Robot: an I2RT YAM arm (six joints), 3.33 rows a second.
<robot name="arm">
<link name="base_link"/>
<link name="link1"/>
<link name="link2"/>
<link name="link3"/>
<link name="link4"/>
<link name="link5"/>
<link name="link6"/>
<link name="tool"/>
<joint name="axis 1" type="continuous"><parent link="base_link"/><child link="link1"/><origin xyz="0 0 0.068" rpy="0 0 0"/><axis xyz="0 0 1"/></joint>
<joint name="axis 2" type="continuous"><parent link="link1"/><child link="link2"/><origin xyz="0.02 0.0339 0.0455" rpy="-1.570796 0 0"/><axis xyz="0 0 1"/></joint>
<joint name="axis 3" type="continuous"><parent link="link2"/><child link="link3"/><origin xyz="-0.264 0 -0.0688" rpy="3.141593 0 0"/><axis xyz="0 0 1"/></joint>
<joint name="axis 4" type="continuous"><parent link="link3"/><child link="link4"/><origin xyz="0.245 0.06 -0.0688" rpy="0 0 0"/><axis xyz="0 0 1"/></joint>
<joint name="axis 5" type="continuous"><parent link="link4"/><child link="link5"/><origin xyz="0.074 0.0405 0.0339" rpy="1.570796 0 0"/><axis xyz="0 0 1"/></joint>
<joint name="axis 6" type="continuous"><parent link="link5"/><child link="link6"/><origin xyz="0.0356 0 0.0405" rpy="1.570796 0 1.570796"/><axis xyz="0 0 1"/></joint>
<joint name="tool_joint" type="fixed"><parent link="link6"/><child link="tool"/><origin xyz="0 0 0" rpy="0 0 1.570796"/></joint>
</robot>
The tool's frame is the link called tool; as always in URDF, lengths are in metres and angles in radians. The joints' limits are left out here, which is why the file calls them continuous.
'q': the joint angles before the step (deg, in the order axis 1, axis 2, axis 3, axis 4, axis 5, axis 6). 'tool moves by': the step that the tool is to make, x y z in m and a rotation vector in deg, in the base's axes. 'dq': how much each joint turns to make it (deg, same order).
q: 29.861 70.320 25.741 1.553 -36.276 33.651
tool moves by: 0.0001 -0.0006 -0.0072 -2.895 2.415 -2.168
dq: 0.193 1.353 0.103 -1.780 2.596 0.888
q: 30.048 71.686 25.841 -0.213 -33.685 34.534
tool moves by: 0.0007 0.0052 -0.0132 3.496 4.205 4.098
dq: 0.249 4.485 -0.769 3.912 -6.378 0.897
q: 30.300 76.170 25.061 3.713 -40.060 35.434
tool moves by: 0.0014 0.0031 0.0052 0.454 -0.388 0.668
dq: 0.460 -0.271 1.077 -0.801 -0.284 -0.027
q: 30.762 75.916 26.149 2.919 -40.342 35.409
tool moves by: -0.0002 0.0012 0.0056 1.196 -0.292 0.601
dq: 0.174 -0.950 0.459 -0.289 -0.929 0.393
